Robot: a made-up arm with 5 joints.
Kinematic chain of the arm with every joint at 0, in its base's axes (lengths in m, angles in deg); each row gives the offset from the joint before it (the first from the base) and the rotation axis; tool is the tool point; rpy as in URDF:
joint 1: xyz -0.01 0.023 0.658 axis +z
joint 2: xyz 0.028 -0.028 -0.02 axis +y
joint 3: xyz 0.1 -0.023 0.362 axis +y
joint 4: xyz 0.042 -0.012 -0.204 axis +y
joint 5: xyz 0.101 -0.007 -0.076 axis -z
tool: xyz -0.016 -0.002 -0.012 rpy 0 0 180
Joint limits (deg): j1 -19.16..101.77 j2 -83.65..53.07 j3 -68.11..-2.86 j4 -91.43..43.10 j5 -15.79..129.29
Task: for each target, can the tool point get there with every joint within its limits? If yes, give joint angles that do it. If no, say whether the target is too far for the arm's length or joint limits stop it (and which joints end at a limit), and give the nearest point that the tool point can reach.
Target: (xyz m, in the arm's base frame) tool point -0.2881 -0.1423 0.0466
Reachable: no: joint limits stop it (at a limit: joint 1, joint 2, joint 3, joint 5) | nearest point 0.1221 -0.0826 0.5033 | short by 0.617 m
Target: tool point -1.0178 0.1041 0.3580
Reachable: no: too far | nearest point -0.4020 0.0545 0.9189 | short by 0.834 m
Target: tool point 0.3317 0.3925 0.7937
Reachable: yes | joints 54.25 15.49 -53.43 7.38 38.96
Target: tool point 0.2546 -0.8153 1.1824
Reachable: no: too far | nearest point 0.1099 -0.3569 1.0219 | short by 0.507 m
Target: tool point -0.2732 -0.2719 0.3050
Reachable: no: joint limits stop it (at a limit: joint 1, joint 2, joint 3, joint 4, joint 5) | nearest point 0.1111 -0.0998 0.5318 | short by 0.478 m
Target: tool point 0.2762 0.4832 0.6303
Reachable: yes | joints 64.77 42.75 -50.16 -33.97 33.74
